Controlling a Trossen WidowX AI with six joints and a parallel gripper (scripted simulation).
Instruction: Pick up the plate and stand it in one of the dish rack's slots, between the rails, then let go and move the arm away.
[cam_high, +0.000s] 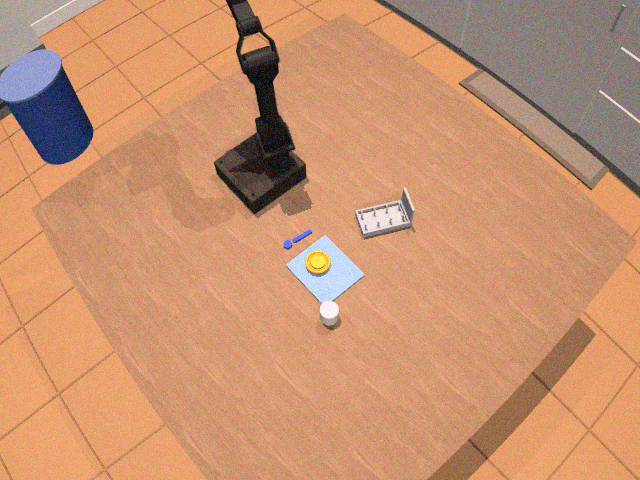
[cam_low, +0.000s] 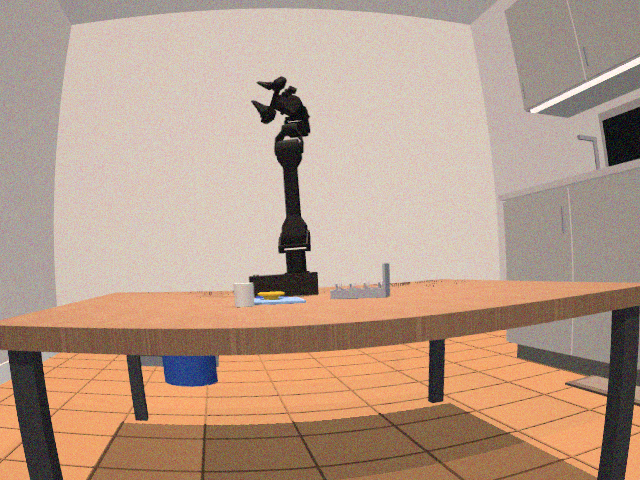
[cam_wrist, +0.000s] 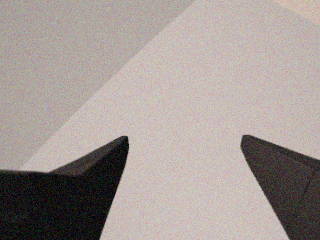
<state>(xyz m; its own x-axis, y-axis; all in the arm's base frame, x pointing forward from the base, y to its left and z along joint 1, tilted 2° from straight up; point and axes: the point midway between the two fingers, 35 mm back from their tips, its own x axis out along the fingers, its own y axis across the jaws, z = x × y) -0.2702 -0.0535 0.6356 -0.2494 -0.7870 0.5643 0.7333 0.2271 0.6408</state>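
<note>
The yellow plate lies 690 mm below my gripper tip, 570 mm ahead of it and 10 mm to the left of it. Round my gripper tip: blue spoon: 710 mm below, 470 mm ahead, 10 mm to the left; then light blue mat: 710 mm below, 590 mm ahead, 10 mm to the left; then grey dish rack: 690 mm below, 570 mm ahead, 220 mm to the left.
</note>
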